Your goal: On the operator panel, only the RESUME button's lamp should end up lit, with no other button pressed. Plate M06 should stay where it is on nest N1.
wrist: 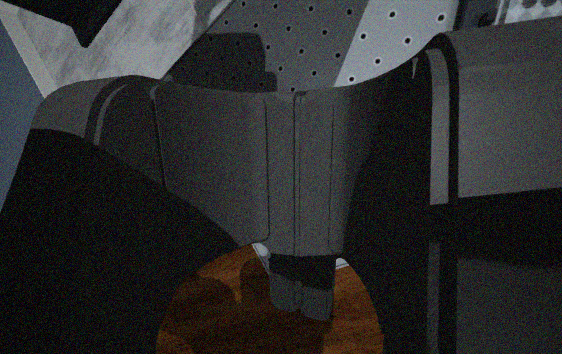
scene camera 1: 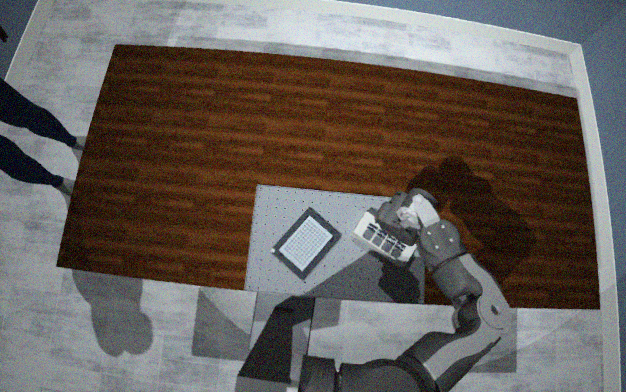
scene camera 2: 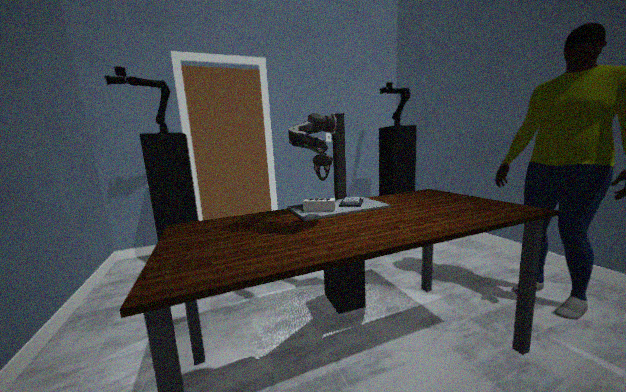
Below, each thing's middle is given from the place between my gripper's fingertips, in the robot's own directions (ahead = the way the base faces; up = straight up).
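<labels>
My hand is 130 mm above the operator panel [scene camera 1: 366, 222], 20 mm past it and 20 mm to the left of it. Counting from my hand, I find nest N1 [scene camera 1: 302, 275] 150 mm below, 190 mm to the left and 60 mm behind. Plate M06 [scene camera 1: 306, 242] is 140 mm below my hand, and it too is 190 mm to the left of it and 60 mm behind it.
</labels>
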